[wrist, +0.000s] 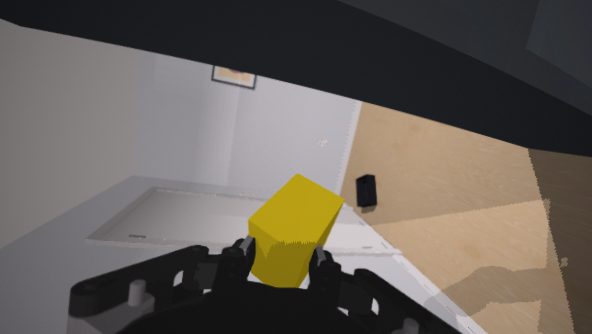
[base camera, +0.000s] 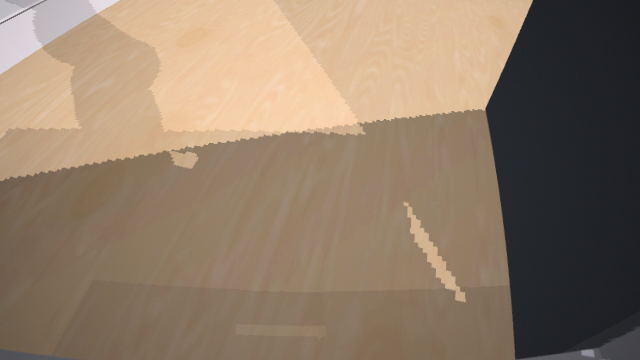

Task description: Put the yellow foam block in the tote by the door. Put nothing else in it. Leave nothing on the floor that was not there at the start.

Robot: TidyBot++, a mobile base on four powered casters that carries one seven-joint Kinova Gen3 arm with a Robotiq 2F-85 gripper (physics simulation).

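Frame: origin at the arm's base, x ahead, y left, z up, level; millimetres.
Where they show: gripper, fingertip midpoint: (wrist: pixel 283 250).
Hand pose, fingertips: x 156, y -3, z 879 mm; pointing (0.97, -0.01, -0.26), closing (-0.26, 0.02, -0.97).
After its pixels a point has its place.
The yellow foam block (wrist: pixel 296 215) {x 138, y -34, z 878 mm} is between the two fingertips in the wrist view. My gripper (wrist: pixel 283 250) {x 156, y -3, z 879 mm} is shut on it and holds it in the air, clear of the floor. A small dark open box (wrist: pixel 366 191) {x 1911, y -24, z -394 mm}, which looks like the tote, stands far off on the wooden floor near the wall and the white door (wrist: pixel 200 217) {x 1715, y 325, z 1168 mm}. Its inside is too small to make out. Neither the block, the gripper nor the tote shows in the base camera view.
A large dark piece of furniture (base camera: pixel 565 175) {x 306, y -266, z -265 mm} (wrist: pixel 280 45) {x 312, y -268, z 886 mm} rises close at the right of the base camera view and crosses the top of the wrist view. The wooden floor (base camera: pixel 250 210) {x 358, y 47, z -396 mm} (wrist: pixel 450 175) {x 995, y -208, z -397 mm} carries broad shadows. A framed picture (wrist: pixel 233 76) {x 2187, y -1038, z 1125 mm} hangs on the far wall.
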